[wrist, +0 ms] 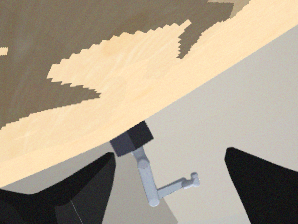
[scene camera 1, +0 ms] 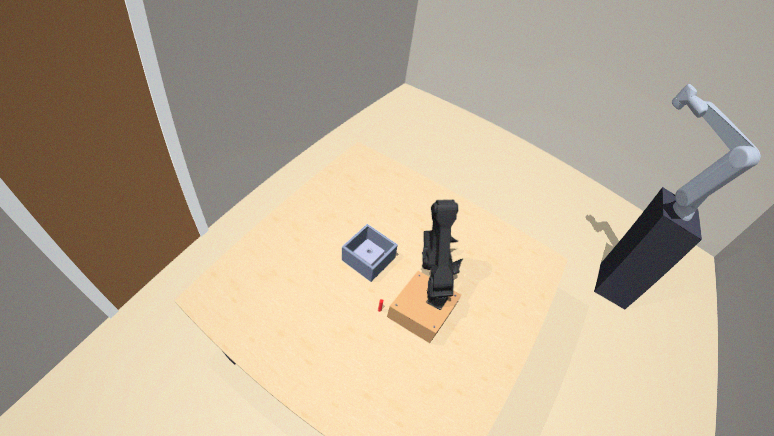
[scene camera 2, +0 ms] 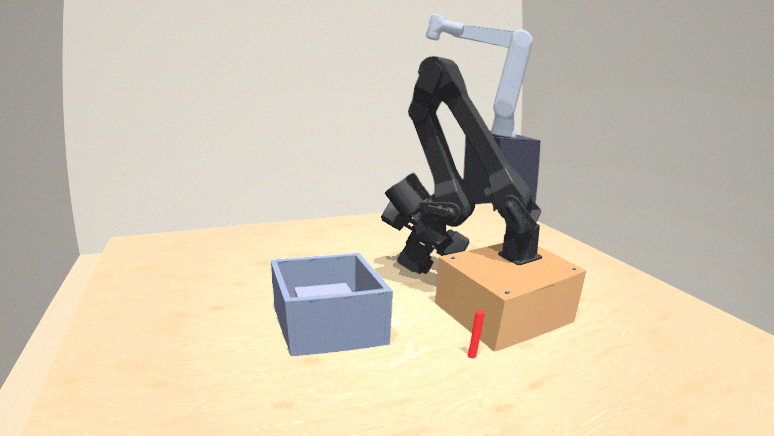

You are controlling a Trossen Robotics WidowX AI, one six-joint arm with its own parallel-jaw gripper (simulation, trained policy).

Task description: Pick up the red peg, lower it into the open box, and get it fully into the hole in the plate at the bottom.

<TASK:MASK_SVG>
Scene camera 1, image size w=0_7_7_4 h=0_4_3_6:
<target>grey-blue box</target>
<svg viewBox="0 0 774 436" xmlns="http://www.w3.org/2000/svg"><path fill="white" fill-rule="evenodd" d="M366 224L342 246L342 260L368 281L372 282L395 259L398 244L369 224ZM367 239L385 251L384 256L373 267L353 253Z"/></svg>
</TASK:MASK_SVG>
